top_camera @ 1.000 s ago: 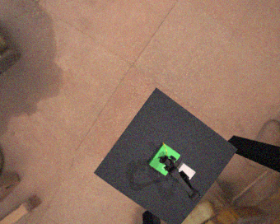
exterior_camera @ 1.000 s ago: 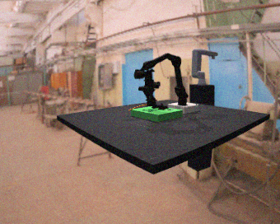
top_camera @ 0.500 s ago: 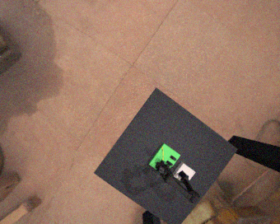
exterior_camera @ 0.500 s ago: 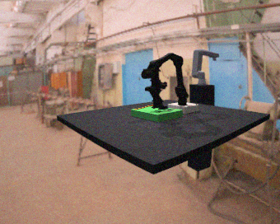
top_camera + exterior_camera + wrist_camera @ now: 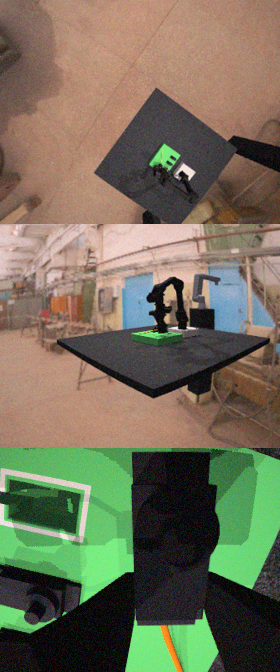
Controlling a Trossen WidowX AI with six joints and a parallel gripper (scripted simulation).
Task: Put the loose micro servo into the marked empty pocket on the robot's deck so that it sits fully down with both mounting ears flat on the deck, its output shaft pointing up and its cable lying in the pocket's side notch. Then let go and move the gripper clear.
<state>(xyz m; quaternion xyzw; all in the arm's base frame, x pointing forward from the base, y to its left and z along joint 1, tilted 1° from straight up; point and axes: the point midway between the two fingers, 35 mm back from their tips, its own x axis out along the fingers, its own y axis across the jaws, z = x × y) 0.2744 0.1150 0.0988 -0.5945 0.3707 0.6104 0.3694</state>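
Right now my gripper tip is 100 mm above the green deck, 70 mm to the left of it and 30 mm short of it.
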